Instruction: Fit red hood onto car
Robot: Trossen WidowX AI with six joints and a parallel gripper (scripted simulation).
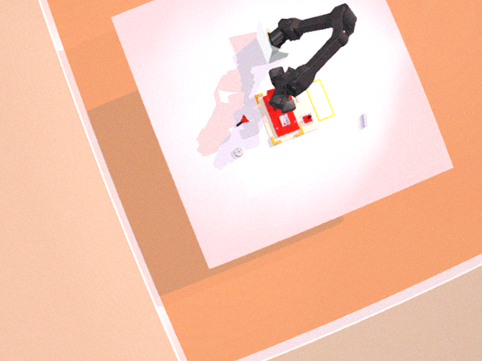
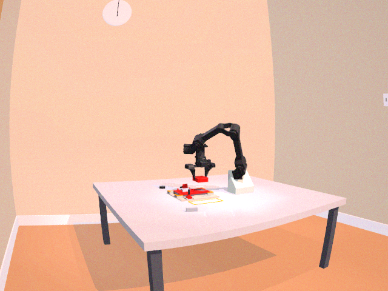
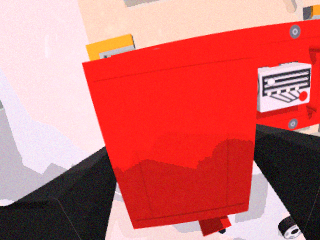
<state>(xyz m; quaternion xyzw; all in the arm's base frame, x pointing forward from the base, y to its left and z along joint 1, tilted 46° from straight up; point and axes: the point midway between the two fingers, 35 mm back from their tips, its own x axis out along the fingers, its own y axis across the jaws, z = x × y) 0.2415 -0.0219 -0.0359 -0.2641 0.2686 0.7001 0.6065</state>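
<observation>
The grey engine block is 10 cm ahead of my gripper tip, 7 cm below it and 1 cm to the left of it. Also, from my gripper tip: hood 1 cm above; then black wheel 23 cm to the right, 18 cm ahead, 8 cm below.
</observation>
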